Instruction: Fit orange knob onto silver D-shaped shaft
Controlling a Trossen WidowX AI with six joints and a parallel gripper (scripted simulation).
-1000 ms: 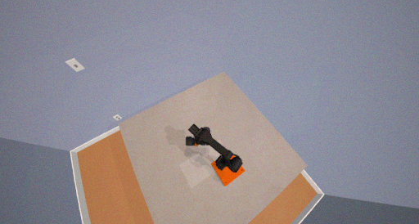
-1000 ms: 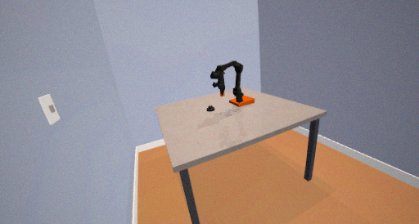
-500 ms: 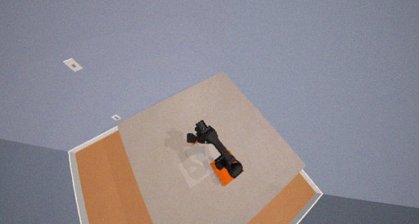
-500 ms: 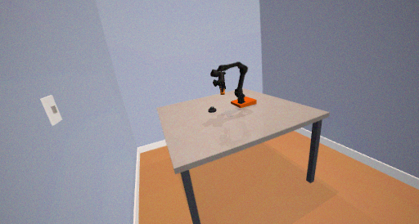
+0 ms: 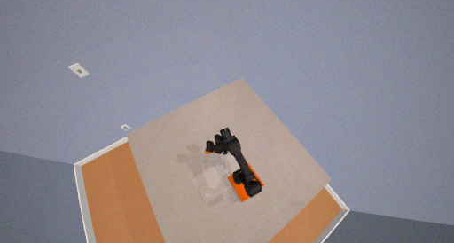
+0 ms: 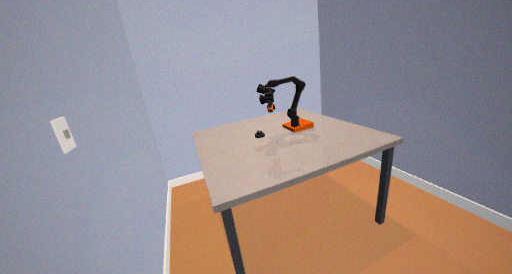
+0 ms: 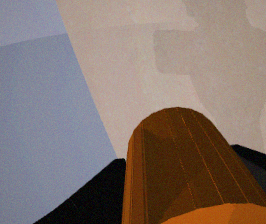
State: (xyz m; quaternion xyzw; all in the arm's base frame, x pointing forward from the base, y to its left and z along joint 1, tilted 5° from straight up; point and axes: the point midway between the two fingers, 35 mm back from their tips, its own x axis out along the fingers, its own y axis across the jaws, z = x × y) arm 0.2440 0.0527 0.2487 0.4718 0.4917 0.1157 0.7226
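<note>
My gripper tip is 2 cm to the left of the orange knob, 2 cm below it and 2 cm past it. The rest, counted from my gripper tip: dark round pedestal: 21 cm below, 15 cm to the right, 4 cm ahead.
</note>
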